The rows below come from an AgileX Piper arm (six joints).
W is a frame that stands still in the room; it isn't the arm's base.
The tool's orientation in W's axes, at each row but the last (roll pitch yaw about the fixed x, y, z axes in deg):
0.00 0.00 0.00
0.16 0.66 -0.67
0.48 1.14 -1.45
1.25 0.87 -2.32
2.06 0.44 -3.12
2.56 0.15 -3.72
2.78 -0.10 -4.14
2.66 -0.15 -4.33
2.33 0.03 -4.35
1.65 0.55 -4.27
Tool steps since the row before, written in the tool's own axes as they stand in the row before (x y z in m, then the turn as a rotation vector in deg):
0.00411 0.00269 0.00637 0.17 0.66 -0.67
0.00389 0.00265 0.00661 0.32 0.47 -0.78
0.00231 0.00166 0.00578 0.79 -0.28 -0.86
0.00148 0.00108 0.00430 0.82 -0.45 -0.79
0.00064 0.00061 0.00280 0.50 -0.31 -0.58
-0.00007 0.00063 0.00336 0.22 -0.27 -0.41
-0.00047 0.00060 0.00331 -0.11 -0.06 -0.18
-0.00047 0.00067 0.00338 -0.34 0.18 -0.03
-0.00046 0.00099 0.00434 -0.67 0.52 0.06
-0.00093 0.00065 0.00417 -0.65 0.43 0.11
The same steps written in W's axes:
0.00411 0.00269 0.00637 0.17 0.66 -0.67
0.00400 0.00258 0.00657 0.32 0.47 -0.78
0.00246 0.00155 0.00575 0.77 -0.29 -0.88
0.00158 0.00092 0.00430 0.79 -0.47 -0.81
0.00069 0.00047 0.00282 0.48 -0.32 -0.59
-0.00003 0.00048 0.00338 0.20 -0.27 -0.42
-0.00044 0.00047 0.00333 -0.11 -0.04 -0.18
-0.00044 0.00055 0.00341 -0.33 0.21 -0.02
-0.00039 0.00085 0.00438 -0.63 0.57 0.08
-0.00085 0.00059 0.00420 -0.62 0.47 0.13

